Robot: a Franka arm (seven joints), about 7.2 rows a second.
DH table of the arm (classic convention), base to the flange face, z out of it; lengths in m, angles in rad. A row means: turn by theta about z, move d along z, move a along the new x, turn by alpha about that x. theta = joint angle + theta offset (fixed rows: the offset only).
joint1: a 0, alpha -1.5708, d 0.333, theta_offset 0
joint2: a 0, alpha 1.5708, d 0, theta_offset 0
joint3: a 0.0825, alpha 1.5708, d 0.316, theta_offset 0
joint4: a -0.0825, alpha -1.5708, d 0, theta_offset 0
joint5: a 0, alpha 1.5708, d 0.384, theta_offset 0
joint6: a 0.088, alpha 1.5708, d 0, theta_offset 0
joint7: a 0, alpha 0, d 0.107, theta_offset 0
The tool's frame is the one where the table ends.
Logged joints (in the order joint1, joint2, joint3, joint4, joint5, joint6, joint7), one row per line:
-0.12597, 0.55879, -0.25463, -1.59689, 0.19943, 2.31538, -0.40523
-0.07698, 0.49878, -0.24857, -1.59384, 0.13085, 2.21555, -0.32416
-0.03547, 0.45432, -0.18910, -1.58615, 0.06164, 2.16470, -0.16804
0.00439, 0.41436, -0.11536, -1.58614, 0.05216, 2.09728, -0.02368
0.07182, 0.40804, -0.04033, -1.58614, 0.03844, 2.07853, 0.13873
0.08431, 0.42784, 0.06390, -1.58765, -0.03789, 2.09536, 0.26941
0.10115, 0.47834, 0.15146, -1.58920, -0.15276, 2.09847, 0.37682
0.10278, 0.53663, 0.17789, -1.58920, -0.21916, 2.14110, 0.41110
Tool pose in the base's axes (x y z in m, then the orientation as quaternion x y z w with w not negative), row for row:
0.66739, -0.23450, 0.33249, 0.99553, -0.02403, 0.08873, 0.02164
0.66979, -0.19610, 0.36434, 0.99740, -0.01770, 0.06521, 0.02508
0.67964, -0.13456, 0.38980, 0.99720, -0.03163, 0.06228, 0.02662
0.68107, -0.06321, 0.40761, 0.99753, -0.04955, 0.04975, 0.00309
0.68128, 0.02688, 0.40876, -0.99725, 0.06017, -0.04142, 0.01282
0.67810, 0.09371, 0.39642, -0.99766, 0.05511, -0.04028, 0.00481
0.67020, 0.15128, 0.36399, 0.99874, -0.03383, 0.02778, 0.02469
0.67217, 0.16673, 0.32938, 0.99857, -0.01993, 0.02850, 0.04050
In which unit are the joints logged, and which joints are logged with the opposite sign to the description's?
The joints are logged in radians. Opposite sign: none.
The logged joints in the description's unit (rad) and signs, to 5 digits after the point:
-0.12597, 0.55879, -0.25463, -1.59689, 0.19943, 2.31538, -0.40523
-0.07698, 0.49878, -0.24857, -1.59384, 0.13085, 2.21555, -0.32416
-0.03547, 0.45432, -0.18910, -1.58615, 0.06164, 2.16470, -0.16804
0.00439, 0.41436, -0.11536, -1.58614, 0.05216, 2.09728, -0.02368
0.07182, 0.40804, -0.04033, -1.58614, 0.03844, 2.07853, 0.13873
0.08431, 0.42784, 0.06390, -1.58765, -0.03789, 2.09536, 0.26941
0.10115, 0.47834, 0.15146, -1.58920, -0.15276, 2.09847, 0.37682
0.10278, 0.53663, 0.17789, -1.58920, -0.21916, 2.14110, 0.41110

